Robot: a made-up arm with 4 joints.
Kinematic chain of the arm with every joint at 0, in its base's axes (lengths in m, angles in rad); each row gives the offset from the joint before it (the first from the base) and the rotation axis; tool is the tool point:
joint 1: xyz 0 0 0.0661 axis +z
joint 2: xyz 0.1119 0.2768 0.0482 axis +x
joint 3: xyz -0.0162 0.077 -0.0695 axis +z
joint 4: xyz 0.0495 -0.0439 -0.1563 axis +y
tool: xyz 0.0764 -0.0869 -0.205
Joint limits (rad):
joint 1: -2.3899..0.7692
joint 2: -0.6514..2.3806
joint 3: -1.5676..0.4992
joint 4: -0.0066..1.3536
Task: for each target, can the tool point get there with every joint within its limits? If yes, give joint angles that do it. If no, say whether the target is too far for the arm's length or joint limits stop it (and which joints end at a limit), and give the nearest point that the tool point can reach.
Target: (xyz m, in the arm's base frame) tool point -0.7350 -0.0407 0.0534
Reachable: no: joint limits stop it (at a limit: joint 1, joint 4) | nearest point -0.4922 0.3770 0.0144 | short by 0.485 m
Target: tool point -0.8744 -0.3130 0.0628
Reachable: no: too far | nearest point -0.1833 -0.1590 -0.2088 | short by 0.758 m
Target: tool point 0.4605 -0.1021 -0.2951
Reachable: yes | joints -1.5866 0.5751 -0.4410 0.3055
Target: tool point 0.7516 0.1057 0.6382
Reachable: no: too far | nearest point 0.6147 0.0864 0.4409 | short by 0.241 m
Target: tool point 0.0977 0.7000 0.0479
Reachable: yes | joints -0.1535 1.4193 -0.8284 0.6538
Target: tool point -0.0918 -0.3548 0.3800
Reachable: no: joint limits stop it (at a limit: joint 1, joint 2, joint 3, joint 4) | nearest point 0.1830 -0.5912 0.4418 | short by 0.368 m
